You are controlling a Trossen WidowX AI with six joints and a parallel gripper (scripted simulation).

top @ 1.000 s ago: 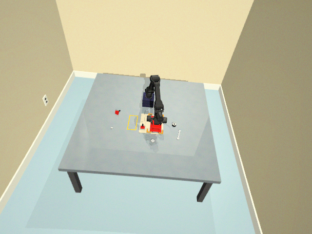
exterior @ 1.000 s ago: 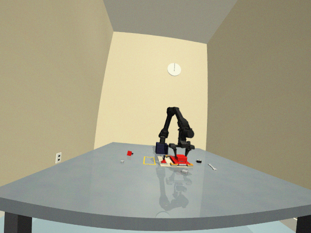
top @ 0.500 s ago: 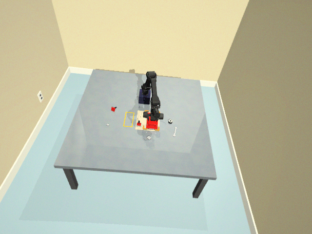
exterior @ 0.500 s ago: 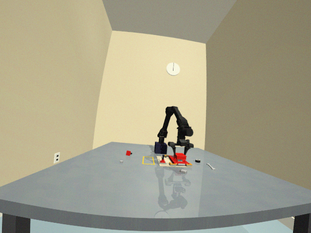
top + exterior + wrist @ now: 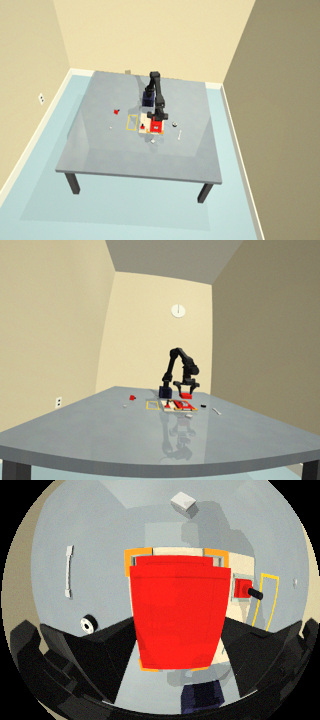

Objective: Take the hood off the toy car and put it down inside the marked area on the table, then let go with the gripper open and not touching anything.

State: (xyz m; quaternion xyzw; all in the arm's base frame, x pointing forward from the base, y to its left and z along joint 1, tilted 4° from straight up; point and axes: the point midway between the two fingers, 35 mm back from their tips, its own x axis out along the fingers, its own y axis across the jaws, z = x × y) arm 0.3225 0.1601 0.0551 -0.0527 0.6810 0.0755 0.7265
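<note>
Now: the cream plate 4 cm behind my gripper tip, 4 cm to the right of it and 8 cm below it. The rest, counted from my gripper tip: white wrench (1 cm ahead, 23 cm to the left, 9 cm below); black wheel (10 cm behind, 16 cm to the left, 8 cm below); red hood (right at my gripper tip).
</note>
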